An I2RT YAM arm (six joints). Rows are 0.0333 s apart.
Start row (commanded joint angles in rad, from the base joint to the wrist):
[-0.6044, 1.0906, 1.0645, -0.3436, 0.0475, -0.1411]
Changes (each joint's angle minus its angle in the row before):
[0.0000, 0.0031, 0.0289, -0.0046, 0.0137, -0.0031]
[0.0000, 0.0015, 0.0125, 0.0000, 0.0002, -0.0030]
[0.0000, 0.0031, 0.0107, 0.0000, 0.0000, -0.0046]
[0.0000, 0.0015, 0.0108, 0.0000, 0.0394, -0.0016]
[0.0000, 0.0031, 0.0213, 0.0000, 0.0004, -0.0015]
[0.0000, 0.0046, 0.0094, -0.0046, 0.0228, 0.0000]
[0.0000, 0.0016, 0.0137, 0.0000, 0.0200, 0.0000]
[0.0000, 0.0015, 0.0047, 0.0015, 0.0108, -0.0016]
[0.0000, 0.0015, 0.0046, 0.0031, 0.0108, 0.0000]
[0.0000, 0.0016, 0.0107, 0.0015, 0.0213, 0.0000]
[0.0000, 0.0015, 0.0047, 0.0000, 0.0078, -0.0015]
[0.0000, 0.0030, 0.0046, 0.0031, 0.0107, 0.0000]
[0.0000, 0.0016, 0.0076, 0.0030, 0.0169, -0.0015]
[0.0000, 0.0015, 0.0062, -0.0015, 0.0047, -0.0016]
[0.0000, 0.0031, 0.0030, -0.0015, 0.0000, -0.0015]
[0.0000, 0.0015, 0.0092, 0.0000, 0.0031, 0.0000]
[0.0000, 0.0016, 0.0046, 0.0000, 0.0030, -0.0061]
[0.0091, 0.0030, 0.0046, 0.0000, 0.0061, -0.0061]
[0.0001, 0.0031, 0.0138, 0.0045, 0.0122, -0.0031]
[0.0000, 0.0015, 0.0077, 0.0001, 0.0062, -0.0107]
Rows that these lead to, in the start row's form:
[-0.6044, 1.0937, 1.0934, -0.3482, 0.0612, -0.1442]
[-0.6044, 1.0952, 1.1059, -0.3482, 0.0614, -0.1472]
[-0.6044, 1.0983, 1.1166, -0.3482, 0.0614, -0.1518]
[-0.6044, 1.0998, 1.1274, -0.3482, 0.1008, -0.1534]
[-0.6044, 1.1029, 1.1487, -0.3482, 0.1012, -0.1549]
[-0.6044, 1.1075, 1.1581, -0.3528, 0.1240, -0.1549]
[-0.6044, 1.1091, 1.1718, -0.3528, 0.1440, -0.1549]
[-0.6044, 1.1106, 1.1765, -0.3513, 0.1548, -0.1565]
[-0.6044, 1.1121, 1.1811, -0.3482, 0.1656, -0.1565]
[-0.6044, 1.1137, 1.1918, -0.3467, 0.1869, -0.1565]
[-0.6044, 1.1152, 1.1965, -0.3467, 0.1947, -0.1580]
[-0.6044, 1.1182, 1.2011, -0.3436, 0.2054, -0.1580]
[-0.6044, 1.1198, 1.2087, -0.3406, 0.2223, -0.1595]
[-0.6044, 1.1213, 1.2149, -0.3421, 0.2270, -0.1611]
[-0.6044, 1.1244, 1.2179, -0.3436, 0.2270, -0.1626]
[-0.6044, 1.1259, 1.2271, -0.3436, 0.2301, -0.1626]
[-0.6044, 1.1275, 1.2317, -0.3436, 0.2331, -0.1687]
[-0.5953, 1.1305, 1.2363, -0.3436, 0.2392, -0.1748]
[-0.5952, 1.1336, 1.2501, -0.3391, 0.2514, -0.1779]
[-0.5952, 1.1351, 1.2578, -0.3390, 0.2576, -0.1886]

